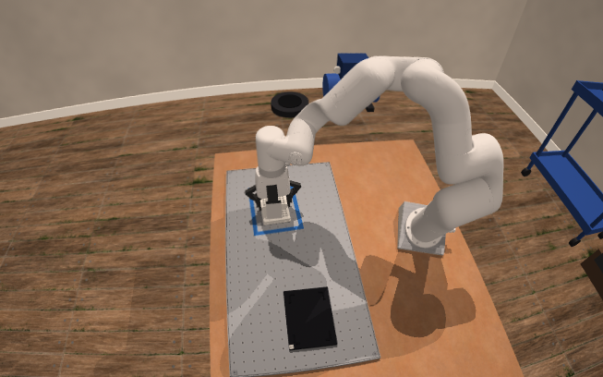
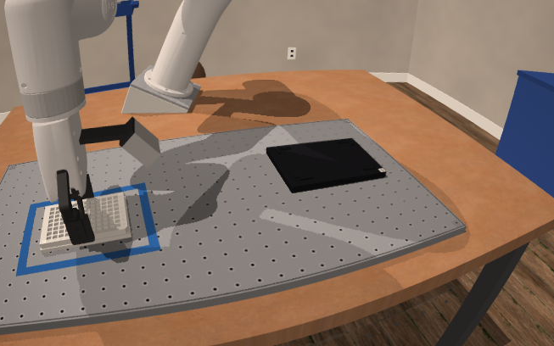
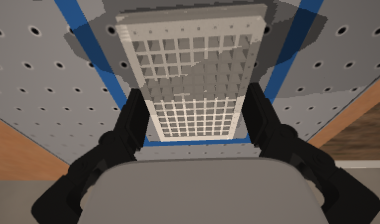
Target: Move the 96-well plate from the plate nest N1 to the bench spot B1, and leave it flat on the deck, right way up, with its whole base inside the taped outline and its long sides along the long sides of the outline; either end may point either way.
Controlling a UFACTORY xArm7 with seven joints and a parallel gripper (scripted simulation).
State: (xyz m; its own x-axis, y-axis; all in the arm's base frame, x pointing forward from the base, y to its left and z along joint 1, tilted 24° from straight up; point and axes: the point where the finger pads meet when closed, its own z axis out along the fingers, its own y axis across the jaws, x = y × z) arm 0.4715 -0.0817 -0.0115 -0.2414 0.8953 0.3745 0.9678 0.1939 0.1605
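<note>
Now: hand 1 cm above the white 96-well plate. From my hand the other things lie so: black plate nest: 36 cm to the left, 12 cm behind, 1 cm below.
</note>
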